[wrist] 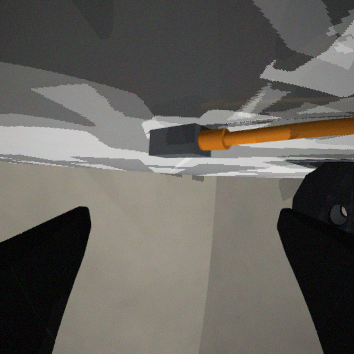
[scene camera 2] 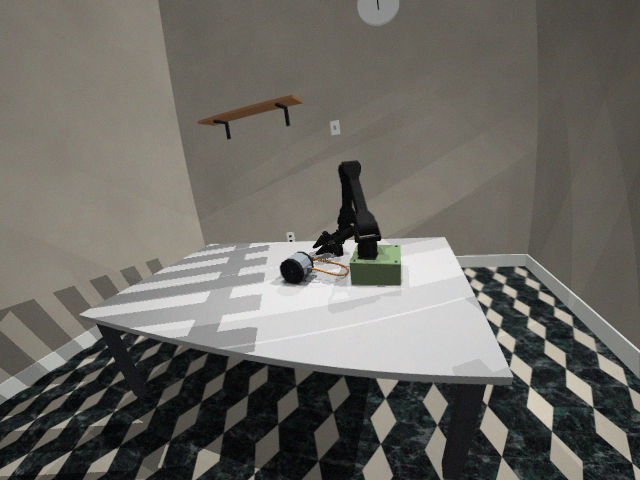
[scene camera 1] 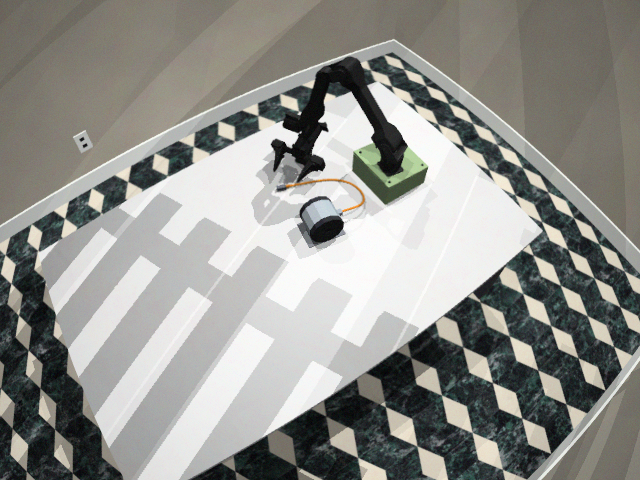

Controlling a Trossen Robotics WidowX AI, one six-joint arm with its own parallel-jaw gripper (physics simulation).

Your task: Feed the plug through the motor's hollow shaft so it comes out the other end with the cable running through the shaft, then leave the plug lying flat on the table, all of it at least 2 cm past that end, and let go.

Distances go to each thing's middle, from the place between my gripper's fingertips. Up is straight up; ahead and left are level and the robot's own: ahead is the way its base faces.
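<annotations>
I see that the dark grey plug [wrist: 179,140] is 2 cm ahead of my hand and 1 cm to the left of it, and that the plug is 4 cm below my hand.
</annotations>
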